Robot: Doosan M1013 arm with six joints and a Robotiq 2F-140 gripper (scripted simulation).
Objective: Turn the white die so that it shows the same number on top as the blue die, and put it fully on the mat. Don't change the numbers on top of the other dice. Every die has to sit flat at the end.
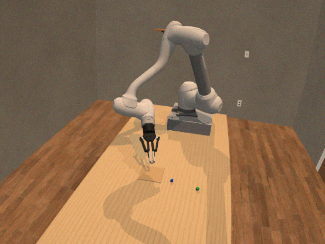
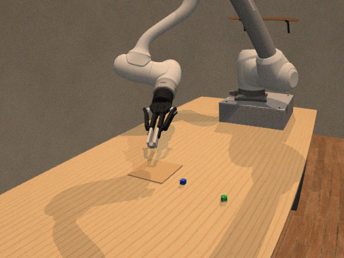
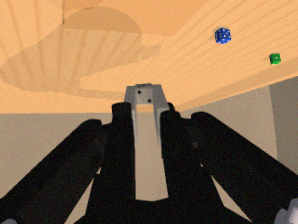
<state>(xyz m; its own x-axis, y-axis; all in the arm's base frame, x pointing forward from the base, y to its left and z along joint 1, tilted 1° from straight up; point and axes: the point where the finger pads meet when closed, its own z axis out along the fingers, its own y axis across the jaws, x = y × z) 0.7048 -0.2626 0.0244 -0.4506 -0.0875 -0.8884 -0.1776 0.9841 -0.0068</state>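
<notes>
Now: hand 12 cm above the tan mat and 2 cm short of it. Round my hand: green die: 28 cm to the left, 15 cm ahead, 11 cm below; then blue die: 13 cm to the left, 11 cm below, 8 cm ahead; then white die: 2 cm below, 2 cm ahead.
</notes>
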